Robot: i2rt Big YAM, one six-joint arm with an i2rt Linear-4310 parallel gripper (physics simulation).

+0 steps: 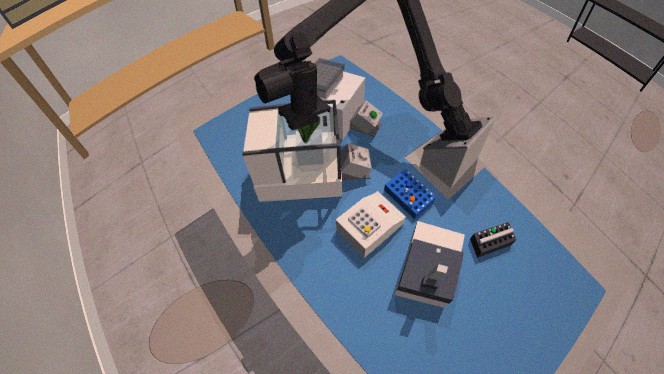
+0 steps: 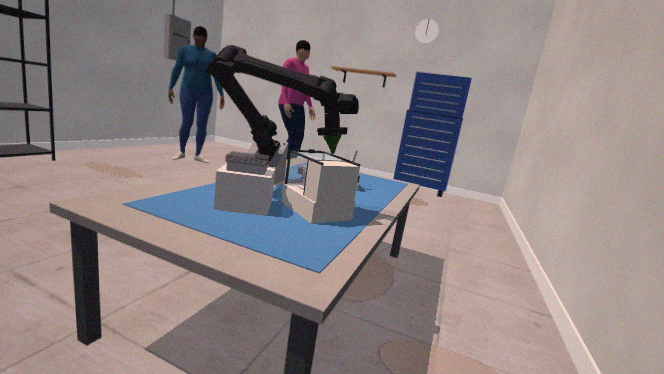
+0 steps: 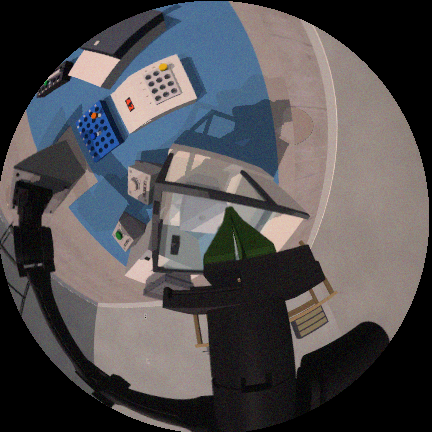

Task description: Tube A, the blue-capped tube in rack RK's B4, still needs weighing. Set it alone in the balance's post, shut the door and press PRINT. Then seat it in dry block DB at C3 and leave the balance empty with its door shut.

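Where they show: gripper, fingertip midpoint: (image 1: 304,141) (image 2: 333,153) (image 3: 228,210); arm's base, link origin: (image 1: 462,133) (image 2: 267,150) (image 3: 31,193).
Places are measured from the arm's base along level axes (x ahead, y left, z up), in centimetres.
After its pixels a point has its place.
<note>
My gripper (image 1: 306,140) @(x 39.9, y -21.4, z 7.6 cm) (image 2: 333,151) @(x 39.9, y -21.4, z 7.6 cm) (image 3: 228,210) @(x 39.9, y -21.4, z 7.6 cm) is shut and empty, its green fingertips pointing down over the balance's glass top. The balance (image 1: 300,191) @(x 43.6, y -21.5, z -10.3 cm) (image 2: 335,192) @(x 47.5, y -37.0, z -3.3 cm) (image 3: 282,232) @(x 47.7, y -32.0, z 6.1 cm) is a white housing with dark-edged clear panels and a dark handle (image 1: 325,120) @(x 31.9, y -23.2, z 8.0 cm) (image 3: 175,244) @(x 32.3, y -23.0, z 8.0 cm); whether its door is open or shut is unclear. I cannot make out the post. Tube A, blue-capped (image 1: 408,184) @(x 20.7, y -2.4, z -8.9 cm) (image 3: 92,135) @(x 20.8, y -2.5, z -8.9 cm), stands in the blue rack (image 1: 417,212) @(x 24.2, y 4.7, z -11.2 cm) (image 3: 118,140) @(x 24.3, y -7.2, z -11.7 cm). The white heater-like unit (image 1: 391,220) @(x 32.4, y 2.1, z -8.7 cm) (image 3: 142,110) @(x 33.1, y -5.2, z -8.3 cm), apparently the dry block, has a grey hole grid, a yellow-capped tube and a red display.
An orange-capped tube (image 1: 412,199) @(x 23.5, y 1.6, z -8.8 cm) (image 3: 93,115) @(x 23.3, y 1.2, z -8.8 cm) shares the blue rack. A knob box (image 1: 356,160) @(x 26.8, y -17.1, z -7.0 cm) (image 3: 139,185) @(x 24.8, y -18.1, z -7.2 cm) and a green-button box (image 1: 369,116) @(x 10.5, y -27.5, z -7.5 cm) (image 3: 122,235) @(x 10.5, y -27.7, z -7.3 cm) stand beside the balance. A dark-lidded machine (image 1: 420,265) @(x 37.1, y 16.4, z -6.3 cm) and a black rack (image 1: 492,247) @(x 16.5, y 28.0, z -10.7 cm) stand further off.
</note>
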